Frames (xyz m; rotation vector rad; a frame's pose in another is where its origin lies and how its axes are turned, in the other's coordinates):
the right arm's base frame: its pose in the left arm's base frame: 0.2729 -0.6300 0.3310 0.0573 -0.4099 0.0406
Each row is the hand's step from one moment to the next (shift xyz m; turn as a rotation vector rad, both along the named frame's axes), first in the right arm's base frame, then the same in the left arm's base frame.
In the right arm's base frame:
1: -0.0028 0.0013 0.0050 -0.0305 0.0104 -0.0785
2: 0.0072 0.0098 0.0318 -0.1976 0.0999 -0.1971
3: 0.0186 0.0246 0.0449 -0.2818 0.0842 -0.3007
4: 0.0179 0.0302 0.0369 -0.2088 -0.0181 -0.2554
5: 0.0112 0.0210 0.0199 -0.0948 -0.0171 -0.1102
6: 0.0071 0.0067 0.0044 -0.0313 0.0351 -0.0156
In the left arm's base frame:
1: -0.0046 0.0009 0.0035 0.0027 0.0145 -0.0836
2: -0.0065 0.0079 0.0325 -0.1079 0.1067 -0.2546
3: -0.0020 0.0222 0.0497 -0.1431 0.0953 -0.3838
4: 0.0002 0.0283 0.0424 -0.0890 -0.0076 -0.3181
5: 0.0013 0.0200 0.0237 -0.0422 -0.0127 -0.1396
6: 0.0044 0.0066 0.0072 -0.0243 0.0351 -0.0251

